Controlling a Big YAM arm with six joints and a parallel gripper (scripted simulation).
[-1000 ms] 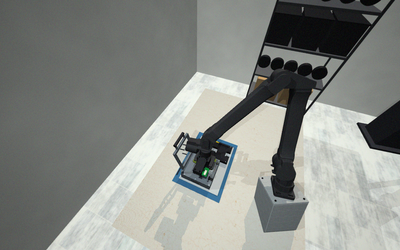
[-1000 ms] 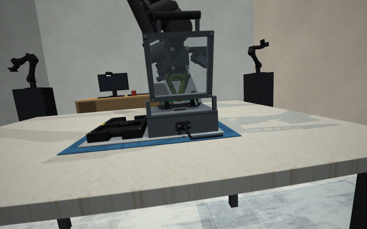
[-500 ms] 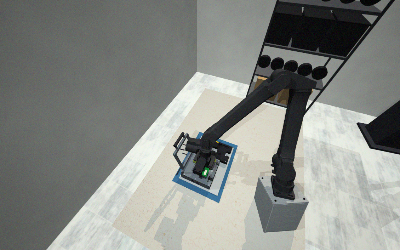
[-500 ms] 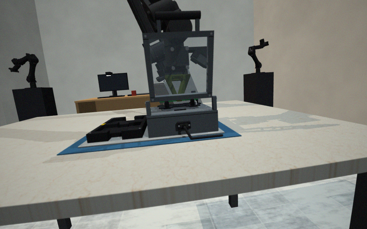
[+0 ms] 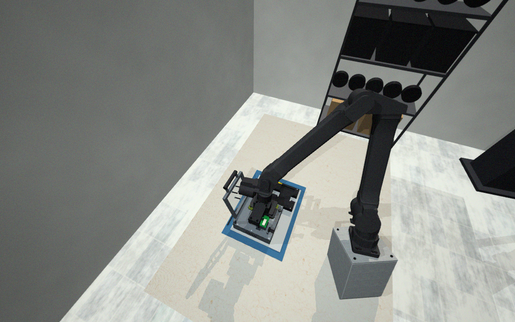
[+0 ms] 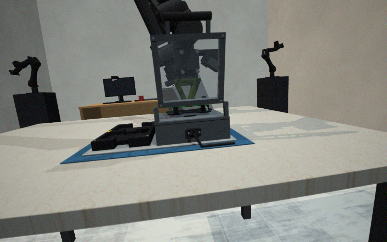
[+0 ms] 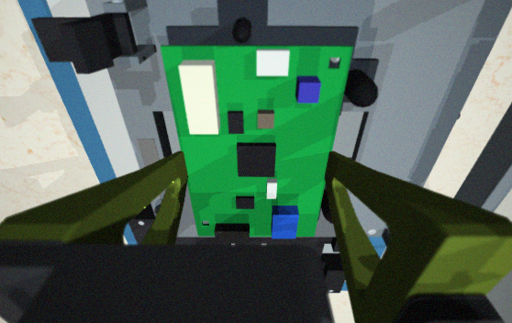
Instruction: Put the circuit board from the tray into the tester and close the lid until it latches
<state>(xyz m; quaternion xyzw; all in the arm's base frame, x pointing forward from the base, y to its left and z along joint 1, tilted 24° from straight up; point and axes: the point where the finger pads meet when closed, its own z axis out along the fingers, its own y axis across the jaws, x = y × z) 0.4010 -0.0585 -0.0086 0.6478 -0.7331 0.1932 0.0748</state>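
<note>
The green circuit board is right at my hand. Also, from my hand: latch hook (5 cm behind, 7 cm to the left); dark plate (1 cm ahead, 2 cm below); clear lid (12 cm ahead, 2 cm to the right, 9 cm above).
</note>
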